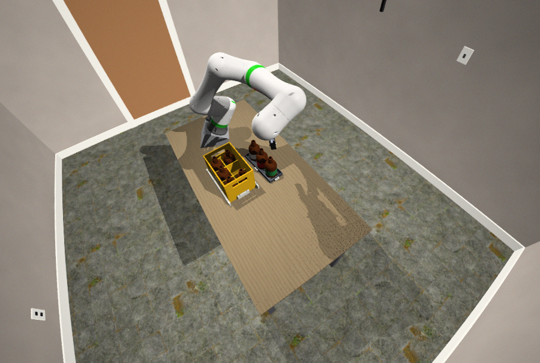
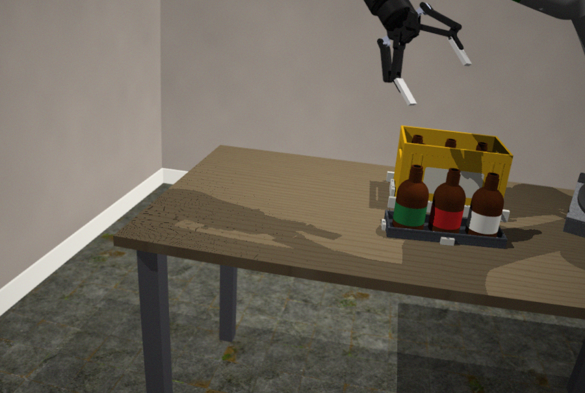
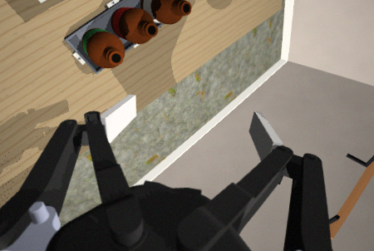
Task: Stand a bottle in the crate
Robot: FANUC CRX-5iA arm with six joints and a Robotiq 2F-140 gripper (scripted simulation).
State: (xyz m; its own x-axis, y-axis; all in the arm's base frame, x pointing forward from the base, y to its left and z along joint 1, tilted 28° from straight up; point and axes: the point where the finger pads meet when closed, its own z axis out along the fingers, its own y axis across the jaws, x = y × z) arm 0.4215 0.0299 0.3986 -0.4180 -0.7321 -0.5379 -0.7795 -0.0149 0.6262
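My hand is 1 cm short of the green-banded bottle, 3 cm to the left of it and 27 cm above it. The rest, counted from my hand: white-banded bottle (16 cm behind, 6 cm to the right, 27 cm below); then dark grey tray (7 cm behind, 4 cm to the right, 35 cm below); then crate (7 cm behind, 27 cm to the right, 28 cm below).
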